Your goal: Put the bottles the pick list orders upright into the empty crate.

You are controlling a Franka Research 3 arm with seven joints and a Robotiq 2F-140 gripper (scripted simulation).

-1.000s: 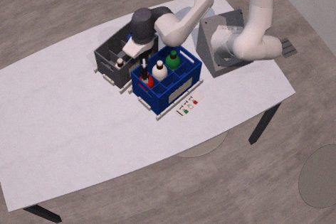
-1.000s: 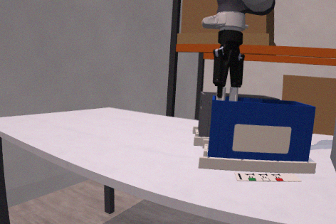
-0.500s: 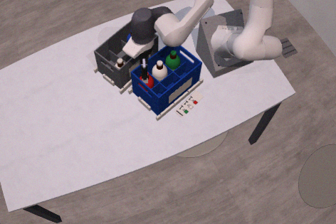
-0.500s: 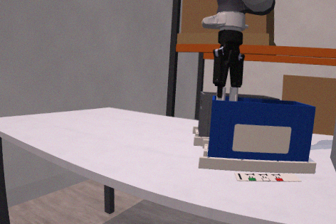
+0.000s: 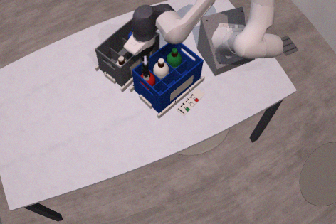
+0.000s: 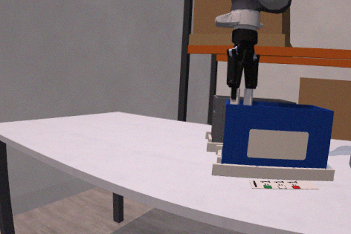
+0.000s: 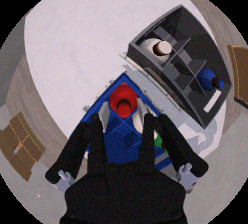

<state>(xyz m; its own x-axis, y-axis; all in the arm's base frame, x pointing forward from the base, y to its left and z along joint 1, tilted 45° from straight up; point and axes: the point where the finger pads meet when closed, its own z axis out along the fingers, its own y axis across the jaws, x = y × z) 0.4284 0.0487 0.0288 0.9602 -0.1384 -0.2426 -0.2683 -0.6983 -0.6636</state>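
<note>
Now: hand 90 mm above the red bottle. The rest, counted from my hand: green bottle (170 mm behind, 70 mm to the right, 90 mm below); grey crate (30 mm ahead, 200 mm to the right, 90 mm below); blue crate (100 mm behind, 10 mm to the left, 90 mm below).
</note>
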